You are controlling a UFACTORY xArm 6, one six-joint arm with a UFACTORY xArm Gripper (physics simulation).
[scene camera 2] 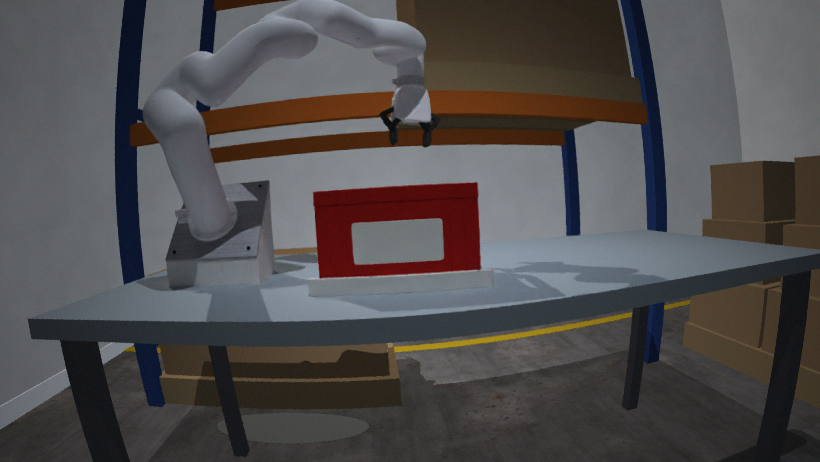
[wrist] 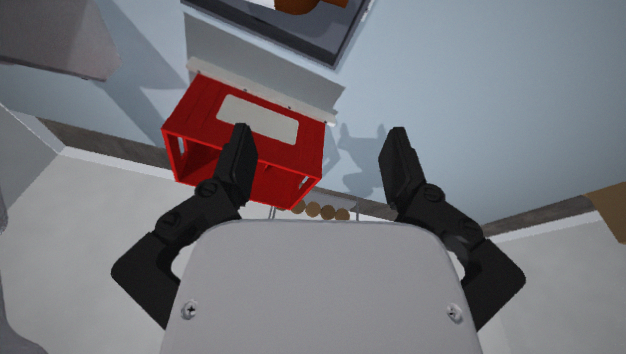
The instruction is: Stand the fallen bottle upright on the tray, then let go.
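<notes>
The brown bottle lies on its side in the dark grey tray at the top edge of the wrist view. Part of the bottle, with a bit of white label, shows there; the rest is cut off by the frame. Bottle and tray do not show in the scene camera view. My gripper is open and empty, its fingers wide apart. It hangs high above the table, over the red crate's right part in the scene camera view.
A red crate with a white label stands on the table, beside a low white strip. In the wrist view it is below the tray. Rack beams and stacked boxes stand beyond the table.
</notes>
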